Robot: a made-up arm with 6 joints.
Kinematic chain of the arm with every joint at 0, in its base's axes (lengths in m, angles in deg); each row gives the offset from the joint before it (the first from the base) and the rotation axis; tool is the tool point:
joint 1: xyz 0 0 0.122 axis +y
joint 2: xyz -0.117 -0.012 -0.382 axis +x
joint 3: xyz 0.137 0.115 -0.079 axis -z
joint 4: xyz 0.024 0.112 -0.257 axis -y
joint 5: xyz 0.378 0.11 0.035 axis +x
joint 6: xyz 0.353 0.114 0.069 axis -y
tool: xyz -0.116 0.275 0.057
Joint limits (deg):
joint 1: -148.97..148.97
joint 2: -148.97..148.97
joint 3: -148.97..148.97
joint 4: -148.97..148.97
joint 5: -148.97..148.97
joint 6: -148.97..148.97
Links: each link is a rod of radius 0.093 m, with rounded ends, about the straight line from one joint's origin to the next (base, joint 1, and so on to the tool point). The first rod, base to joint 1, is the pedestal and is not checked.
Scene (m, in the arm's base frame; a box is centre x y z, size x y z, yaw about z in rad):
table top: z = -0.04
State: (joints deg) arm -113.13 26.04 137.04 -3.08 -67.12 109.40
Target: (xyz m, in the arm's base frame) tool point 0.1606 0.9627 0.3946
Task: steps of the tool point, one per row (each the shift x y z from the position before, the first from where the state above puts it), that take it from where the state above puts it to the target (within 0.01 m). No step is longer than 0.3 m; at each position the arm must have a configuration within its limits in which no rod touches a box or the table.
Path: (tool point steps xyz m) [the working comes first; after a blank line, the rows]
Joints at the target: -126.60 126.56 103.98 -13.72 -80.24 82.01
Straight joint move there: clear.

1: 0.0041 0.2462 0.1218
2: -0.0659 0.2554 0.0889
3: -0.1329 0.2429 0.0479
4: -0.1912 0.2087 0.0031
5: -0.2349 0.1554 -0.0414
6: -0.2601 0.0871 -0.0805
7: -0.2647 0.0098 -0.1099

